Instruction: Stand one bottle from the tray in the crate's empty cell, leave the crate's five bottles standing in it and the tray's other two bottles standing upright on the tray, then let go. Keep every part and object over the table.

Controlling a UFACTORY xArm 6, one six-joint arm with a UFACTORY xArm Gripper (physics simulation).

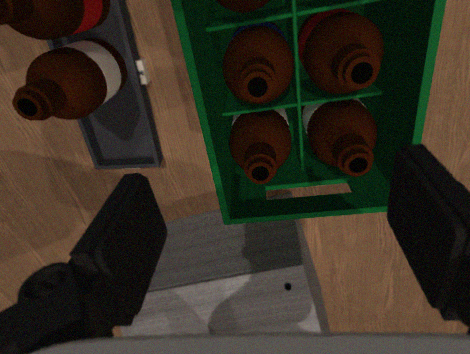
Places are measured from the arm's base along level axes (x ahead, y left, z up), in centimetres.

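Pixels of known places: gripper, fingertip midpoint: (266, 193).
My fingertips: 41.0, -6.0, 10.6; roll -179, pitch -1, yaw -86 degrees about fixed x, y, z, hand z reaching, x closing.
For each thing: its top centre in the pictures, then the offset to it from my fingertips, as dx, dy, dz. "spot": a spot on its surface instead. Level surfaces: height alone.
- green crate, surface spot: (223, 192) spot: -11.0, +4.5, -16.0
- brown bottle with a blue label, middle of its top: (257, 87) -1.1, +0.5, -17.2
- dark grey tray, surface spot: (127, 150) spot: -13.9, +21.7, -32.9
- white-labelled bottle, middle of its top: (27, 107) -1.4, +21.8, -17.5
- small white piece, surface spot: (142, 72) spot: -2.2, +15.8, -31.9
- wooden table, its level: dz -33.5
My gripper (266, 193) is open and empty, its fingers wide apart above the near end of the green crate (223, 192). In the crate, a brown bottle with a blue label (257, 62) stands in the left column, beside a red-labelled bottle (330, 60). Nearer stand two white-labelled bottles, a left one (260, 142) and a right one (342, 135). Part of another bottle (244, 3) shows at the top edge. The dark grey tray (127, 150) is at the upper left. A white-labelled bottle (75, 82) and a red-labelled bottle (60, 15) stand on it. The crate's far cells are cut off.
A small white piece (142, 72) is at the tray's right side. The wooden table (185, 165) shows between tray and crate. A grey surface (200, 255) with a small black dot (287, 286) lies below the crate's near end, with wood to its right.
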